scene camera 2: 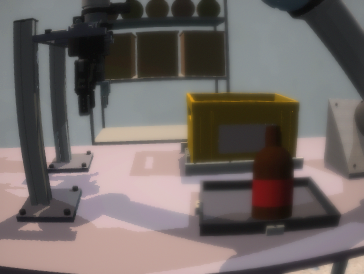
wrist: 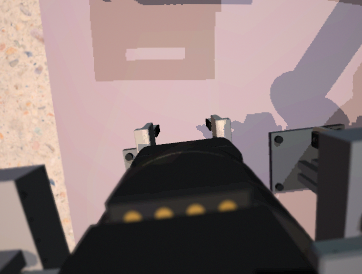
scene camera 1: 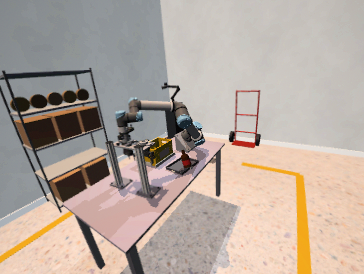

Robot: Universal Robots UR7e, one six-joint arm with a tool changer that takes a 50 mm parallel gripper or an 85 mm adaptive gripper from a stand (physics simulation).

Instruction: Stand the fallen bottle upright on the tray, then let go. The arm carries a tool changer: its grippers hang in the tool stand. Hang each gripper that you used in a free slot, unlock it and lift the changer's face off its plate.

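Places are measured from the arm's base along level axes (x ahead, y left, z up), in millimetres.
Pixels of known places: arm's base, origin of its link: (scene camera 1: 186,136).
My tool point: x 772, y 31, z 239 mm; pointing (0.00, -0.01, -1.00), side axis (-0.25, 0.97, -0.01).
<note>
For each thing: its middle in the pictures, then the offset to it from my tool point. "*": a spot on its surface instead.
- brown bottle, middle of its body: (scene camera 2: 273,171) (scene camera 1: 185,158) 392 mm back, 256 mm left, 271 mm down
- dark tray, a spot on its surface: (scene camera 2: 240,228) * 334 mm back, 314 mm left, 347 mm down
- yellow crate, middle of its body: (scene camera 2: 240,129) (scene camera 1: 157,150) 364 mm back, 88 mm right, 273 mm down
The brown bottle (scene camera 1: 186,160) (scene camera 2: 272,167) with a red label stands upright on the dark tray (scene camera 2: 240,228), with no gripper touching it. My gripper (wrist: 183,127) is at the tool stand (scene camera 1: 144,172) (scene camera 2: 32,115) (wrist: 332,185), well to the left of the bottle in the scene camera 2 view, pointing down. Its fingers are wide apart with nothing between them in the wrist view. The arm's wrist is right above it. The join between changer face and plate is too small and dark to tell whether it is locked.
A yellow crate (scene camera 1: 167,153) (scene camera 2: 201,130) stands behind the tray. The stand's posts rise on both sides of my gripper in the wrist view. A shelf rack (scene camera 1: 55,74) stands behind the table, and a red hand truck (scene camera 1: 248,115) is near the far wall.
</note>
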